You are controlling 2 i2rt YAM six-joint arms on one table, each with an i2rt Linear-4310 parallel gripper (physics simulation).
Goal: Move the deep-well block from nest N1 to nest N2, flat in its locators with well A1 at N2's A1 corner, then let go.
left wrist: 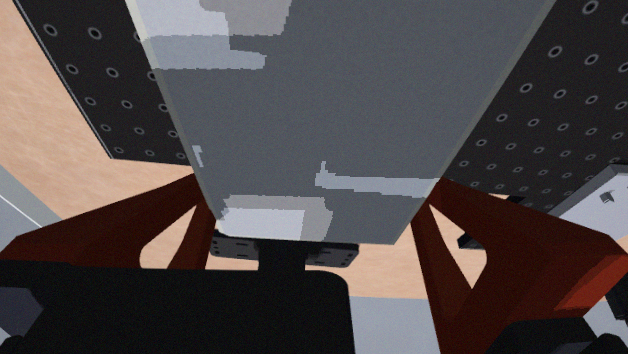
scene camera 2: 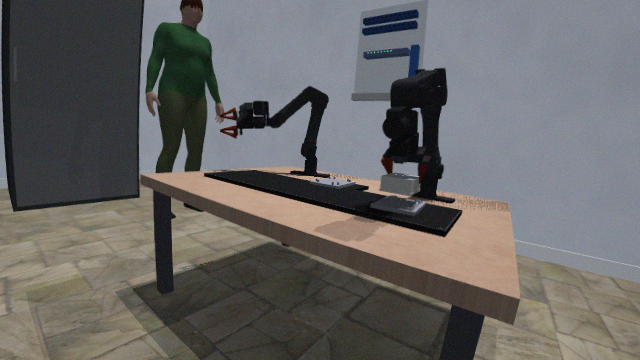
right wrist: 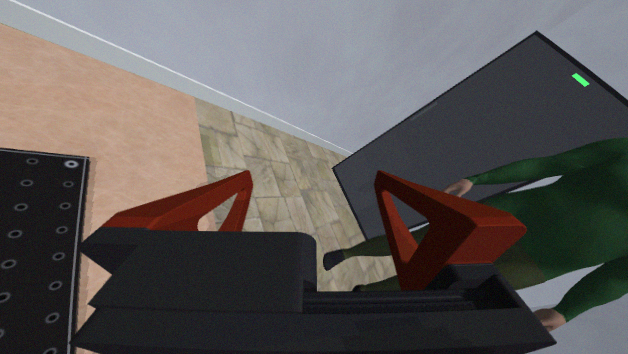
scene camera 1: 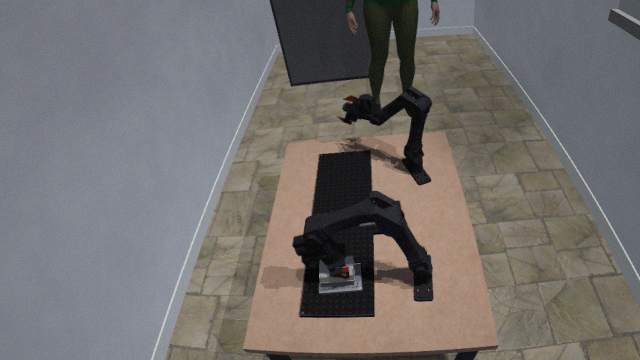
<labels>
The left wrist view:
my left gripper
pale grey block: held by my left gripper
grey nest plate
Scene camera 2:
pale grey block
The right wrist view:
my right gripper
</labels>
